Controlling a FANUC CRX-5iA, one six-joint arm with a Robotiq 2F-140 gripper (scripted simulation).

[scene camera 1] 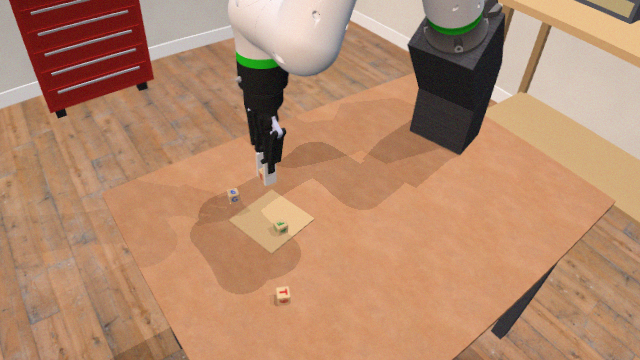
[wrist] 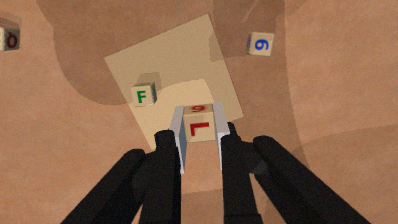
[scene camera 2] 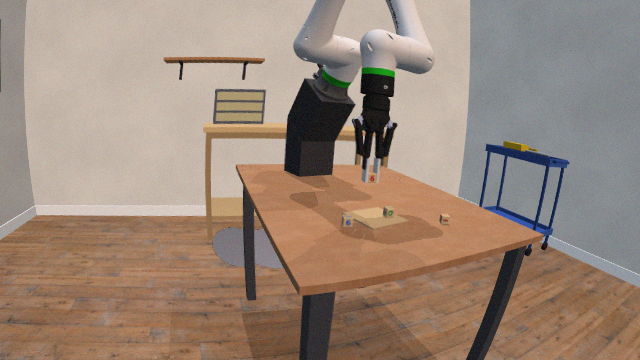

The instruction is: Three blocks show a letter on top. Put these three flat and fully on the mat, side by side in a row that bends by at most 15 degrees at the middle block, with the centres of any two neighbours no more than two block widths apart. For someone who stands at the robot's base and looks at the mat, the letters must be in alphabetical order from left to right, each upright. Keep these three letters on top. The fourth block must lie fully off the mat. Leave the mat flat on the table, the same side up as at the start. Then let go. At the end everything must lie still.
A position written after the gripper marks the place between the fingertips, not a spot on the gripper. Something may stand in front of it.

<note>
In view: the gripper [scene camera 1: 266,178] and a tan mat [scene camera 1: 256,221].
The tan mat shows as well in the wrist view [wrist: 186,64] and in scene camera 2 [scene camera 2: 373,218]. The gripper shows as well in the wrist view [wrist: 199,117] and in scene camera 2 [scene camera 2: 369,181].
</note>
